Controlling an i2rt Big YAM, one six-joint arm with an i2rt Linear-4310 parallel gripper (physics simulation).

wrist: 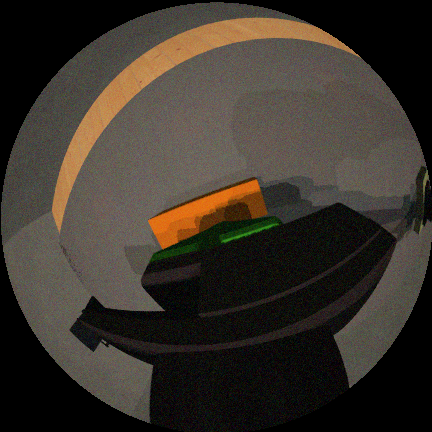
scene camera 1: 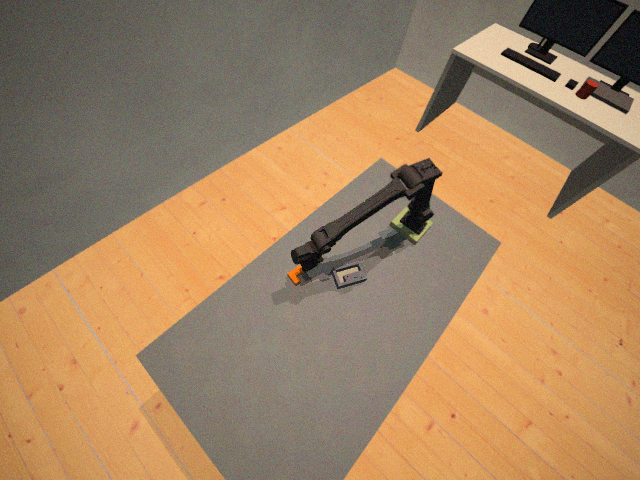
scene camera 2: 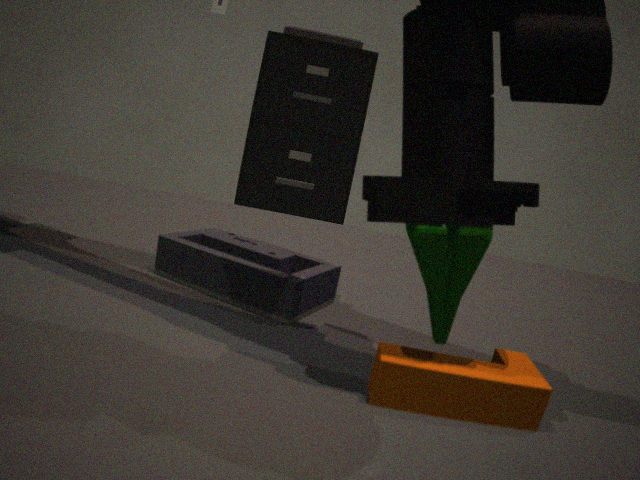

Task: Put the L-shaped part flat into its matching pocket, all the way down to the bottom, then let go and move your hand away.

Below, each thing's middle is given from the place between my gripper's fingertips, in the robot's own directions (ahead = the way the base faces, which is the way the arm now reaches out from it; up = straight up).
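My hand's 2 cm short of the orange L-shaped part (scene camera 2: 509,391), 1 cm to the left of it and 2 cm above it. Going by their middles, the orange L-shaped part is the nearest to my hand of the things named here. As for the dark grey pocket block (scene camera 2: 280,284), that's 17 cm to the left of my hand, 12 cm behind it and 2 cm below it.
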